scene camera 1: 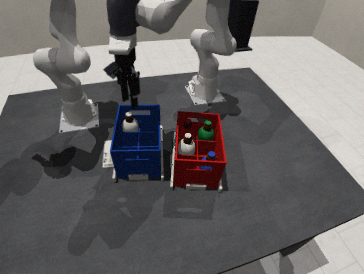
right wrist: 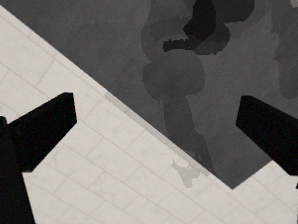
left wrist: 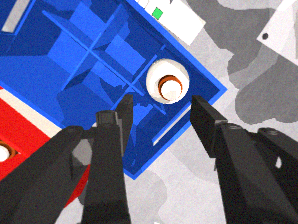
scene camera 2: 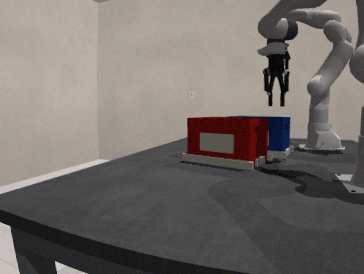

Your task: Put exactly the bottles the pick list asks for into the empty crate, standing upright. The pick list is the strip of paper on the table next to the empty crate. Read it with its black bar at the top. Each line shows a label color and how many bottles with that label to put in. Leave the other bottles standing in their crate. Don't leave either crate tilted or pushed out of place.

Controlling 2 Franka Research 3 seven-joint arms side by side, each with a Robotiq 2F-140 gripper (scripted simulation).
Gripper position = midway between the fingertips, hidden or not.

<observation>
In view: my left gripper (scene camera 1: 130, 103), my right gripper (right wrist: 157, 109), a red crate (scene camera 2: 234, 138) and a blue crate (scene camera 1: 126, 158).
The red crate is seen too in scene camera 1 (scene camera 1: 183, 174). The blue crate shows as well in the left wrist view (left wrist: 67, 81) and in scene camera 2 (scene camera 2: 278, 138). My left gripper shows as well in the left wrist view (left wrist: 161, 108) and in scene camera 2 (scene camera 2: 276, 106). The right wrist view misses the red crate: it is out of frame. The right wrist view misses the blue crate: it is out of frame.
</observation>
